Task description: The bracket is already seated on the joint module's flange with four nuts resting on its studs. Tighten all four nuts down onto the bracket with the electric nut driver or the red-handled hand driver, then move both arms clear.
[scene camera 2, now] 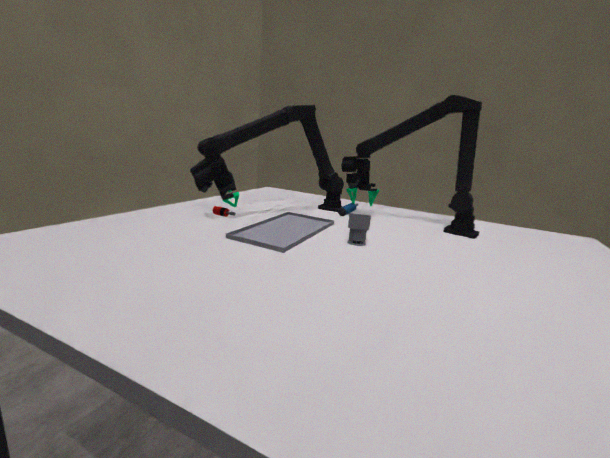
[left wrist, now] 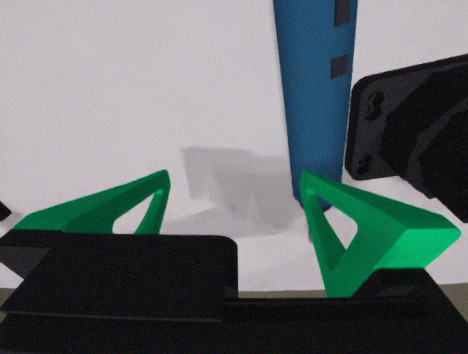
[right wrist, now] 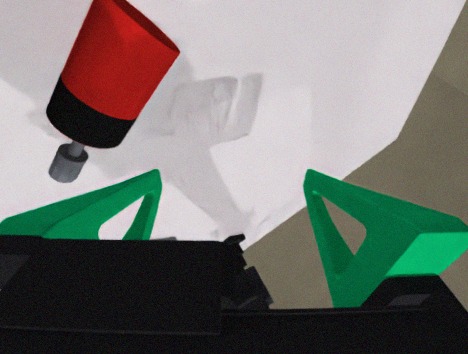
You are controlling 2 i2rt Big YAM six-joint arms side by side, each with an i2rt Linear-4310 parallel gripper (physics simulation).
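Frame: origin at the left arm's base, x left, y back, z up, level; metres.
Seen in the pictures: left gripper, fingertip midpoint: (scene camera 2: 362,204) (left wrist: 234,177); right gripper, fingertip midpoint: (scene camera 2: 232,198) (right wrist: 232,177); left arm's base at its link origin: (scene camera 2: 460,233); right arm's base at its link origin: (scene camera 2: 331,209) (left wrist: 426,118).
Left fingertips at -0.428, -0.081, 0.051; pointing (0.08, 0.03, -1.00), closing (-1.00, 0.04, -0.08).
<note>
Pixels of each thing's top centre, then the offset from my left fingertips to it, as dx, dy, dz. "spot": a spot on its surface instead.
- grey joint module at its top centre: (scene camera 2: 359,222) +0.206, -0.398, +0.024
- blue electric nut driver at its top centre: (left wrist: 325,171) (scene camera 2: 350,203) -0.063, -0.003, -0.004
- red-handled hand driver at its top centre: (right wrist: 101,134) (scene camera 2: 224,208) -0.334, -0.541, -0.017
- shallow grey tray at a spot on its surface: (scene camera 2: 255,244) spot: +0.011, -0.688, -0.046
The grey joint module (scene camera 2: 358,231) stands on the table right of the tray; its bracket, studs and nuts are too small to tell apart. The blue electric nut driver (scene camera 2: 349,208) (left wrist: 317,100) lies behind it, near an arm base. The red-handled hand driver (scene camera 2: 221,211) (right wrist: 117,65) lies at the far left, with its grey socket toward the tray. My left gripper (scene camera 2: 363,204) (left wrist: 234,177) is open above the table, with one fingertip overlapping the blue driver's end in the left wrist view. My right gripper (scene camera 2: 232,200) (right wrist: 232,177) is open and empty above and beside the red-handled driver.
A shallow grey tray (scene camera 2: 255,244) lies left of the joint module. The right arm's base (scene camera 2: 330,205) (left wrist: 357,135) stands close beside the blue driver. The left arm's base (scene camera 2: 461,231) stands farther right. The far table edge shows in both wrist views.
</note>
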